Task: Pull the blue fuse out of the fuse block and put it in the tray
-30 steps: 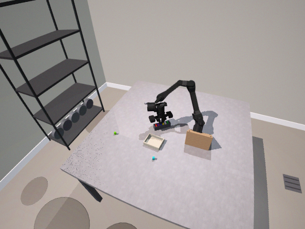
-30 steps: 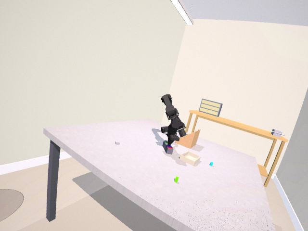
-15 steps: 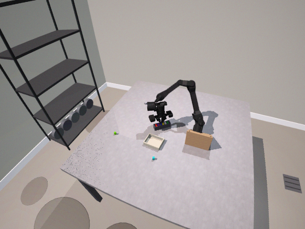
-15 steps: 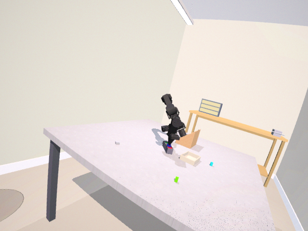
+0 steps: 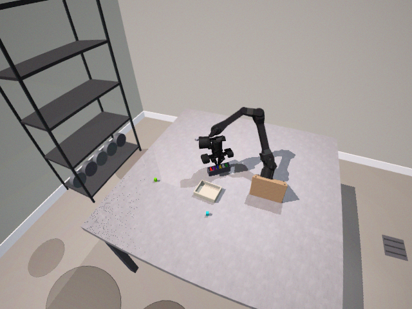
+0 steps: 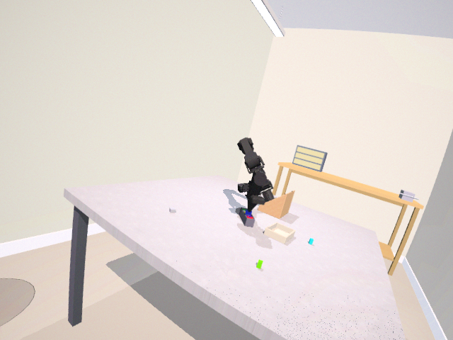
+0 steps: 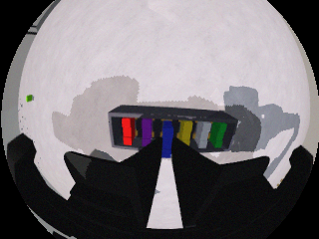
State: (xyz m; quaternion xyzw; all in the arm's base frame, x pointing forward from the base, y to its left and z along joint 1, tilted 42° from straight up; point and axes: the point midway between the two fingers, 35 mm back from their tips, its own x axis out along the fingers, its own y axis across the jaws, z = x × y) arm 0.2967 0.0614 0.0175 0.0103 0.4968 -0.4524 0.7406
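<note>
Right now my gripper tip is 3 cm past the cream tray, 17 cm to the right of it and 5 cm above it. From my gripper tip the other things lie so: blue fuse: 1 cm below.
</note>
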